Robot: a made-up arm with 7 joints.
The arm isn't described. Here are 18 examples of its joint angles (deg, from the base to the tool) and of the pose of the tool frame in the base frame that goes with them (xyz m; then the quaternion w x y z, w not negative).
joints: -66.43 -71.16 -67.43 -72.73 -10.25 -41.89 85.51
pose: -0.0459 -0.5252 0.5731 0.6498 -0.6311 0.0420 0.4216
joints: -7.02 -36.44 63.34 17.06 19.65 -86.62 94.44
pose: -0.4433 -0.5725 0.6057 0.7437 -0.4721 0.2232 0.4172
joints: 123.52 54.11 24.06 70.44 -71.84 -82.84 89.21
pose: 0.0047 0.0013 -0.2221 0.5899 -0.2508 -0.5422 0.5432
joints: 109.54 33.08 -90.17 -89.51 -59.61 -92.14 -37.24
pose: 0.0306 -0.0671 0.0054 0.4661 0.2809 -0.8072 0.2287
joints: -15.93 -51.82 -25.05 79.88 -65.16 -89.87 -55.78
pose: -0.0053 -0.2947 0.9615 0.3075 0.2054 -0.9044 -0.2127
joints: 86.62 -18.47 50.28 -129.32 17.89 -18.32 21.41
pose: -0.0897 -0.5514 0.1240 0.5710 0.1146 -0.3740 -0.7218
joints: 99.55 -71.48 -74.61 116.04 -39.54 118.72 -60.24
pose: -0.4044 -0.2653 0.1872 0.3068 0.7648 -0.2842 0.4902
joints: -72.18 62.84 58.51 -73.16 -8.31 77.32 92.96
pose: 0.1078 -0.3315 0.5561 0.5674 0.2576 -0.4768 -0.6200
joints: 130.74 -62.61 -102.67 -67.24 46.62 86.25 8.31
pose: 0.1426 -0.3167 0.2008 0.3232 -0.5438 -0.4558 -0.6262
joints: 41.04 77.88 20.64 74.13 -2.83 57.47 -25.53
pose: 0.1815 -0.4201 0.2441 0.7092 0.3979 -0.1309 -0.5671
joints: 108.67 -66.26 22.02 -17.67 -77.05 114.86 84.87
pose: -0.3984 -0.5138 -0.2787 0.6672 -0.5019 0.4601 -0.3022
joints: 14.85 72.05 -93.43 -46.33 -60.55 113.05 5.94
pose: -0.0847 -0.4802 0.9619 0.2864 0.5840 -0.7393 -0.1740
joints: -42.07 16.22 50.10 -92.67 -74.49 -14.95 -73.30
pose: -0.0444 -0.0868 0.7314 0.4526 -0.1857 -0.8605 -0.1423
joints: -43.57 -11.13 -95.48 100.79 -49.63 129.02 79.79
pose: 0.3579 -0.2422 0.7441 0.1387 -0.7193 -0.6311 0.2550
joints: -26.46 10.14 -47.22 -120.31 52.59 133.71 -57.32
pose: 0.2680 -0.6827 0.8280 0.0567 0.8748 0.2062 -0.4348
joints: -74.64 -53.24 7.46 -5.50 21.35 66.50 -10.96
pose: -0.0001 -0.1572 0.6851 0.5525 -0.4684 -0.2204 -0.6533
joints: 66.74 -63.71 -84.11 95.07 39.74 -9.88 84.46
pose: 0.1365 -0.3098 -0.1234 0.0567 -0.1978 -0.3690 0.9064
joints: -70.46 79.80 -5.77 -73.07 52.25 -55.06 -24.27
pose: -0.0022 -0.4045 0.5340 0.0436 0.0904 0.1883 -0.9770
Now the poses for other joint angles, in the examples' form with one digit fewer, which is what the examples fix.
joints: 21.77 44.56 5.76 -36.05 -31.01 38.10 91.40
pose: -0.181 -0.672 0.007 0.637 -0.259 0.062 -0.724
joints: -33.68 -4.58 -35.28 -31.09 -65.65 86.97 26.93
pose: 0.183 -0.520 0.777 0.572 -0.400 -0.584 -0.414
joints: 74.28 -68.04 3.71 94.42 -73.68 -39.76 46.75
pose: 0.010 -0.584 -0.159 0.246 0.126 0.299 -0.913
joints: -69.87 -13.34 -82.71 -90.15 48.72 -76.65 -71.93
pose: 0.006 -0.464 0.889 0.095 0.606 0.384 0.690
